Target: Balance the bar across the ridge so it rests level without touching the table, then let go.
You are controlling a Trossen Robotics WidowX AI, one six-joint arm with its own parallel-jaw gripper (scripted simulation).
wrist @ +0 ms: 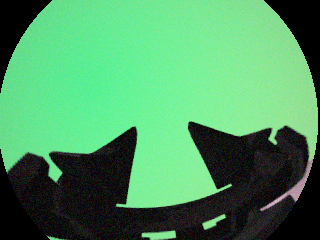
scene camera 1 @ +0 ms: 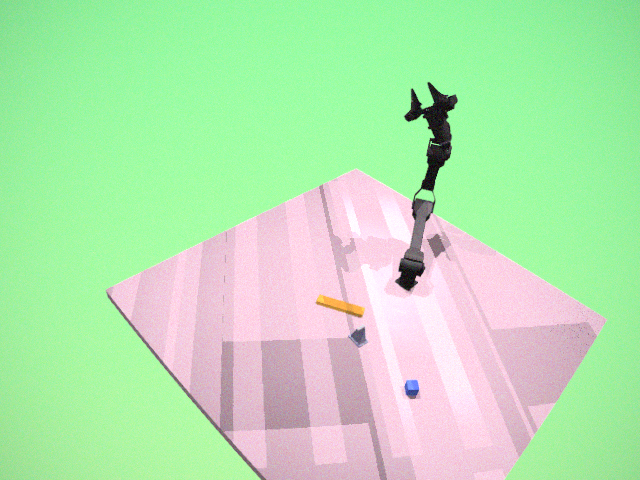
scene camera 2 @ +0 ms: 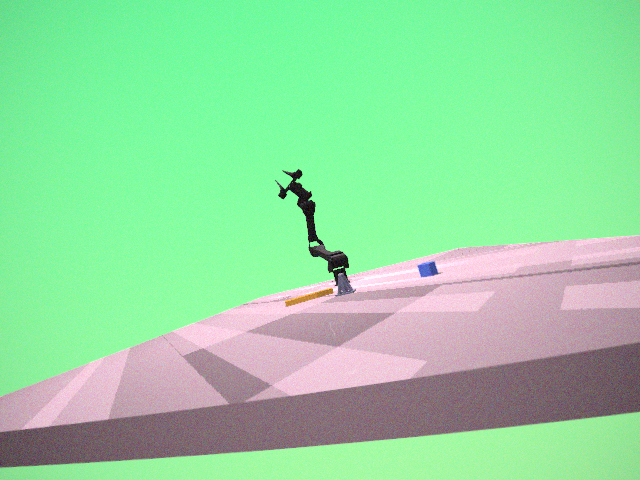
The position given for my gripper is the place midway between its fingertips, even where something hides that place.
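My gripper (scene camera 1: 419, 85) is open and holds nothing. In the wrist view, the gripper (wrist: 163, 127) is visible as well.
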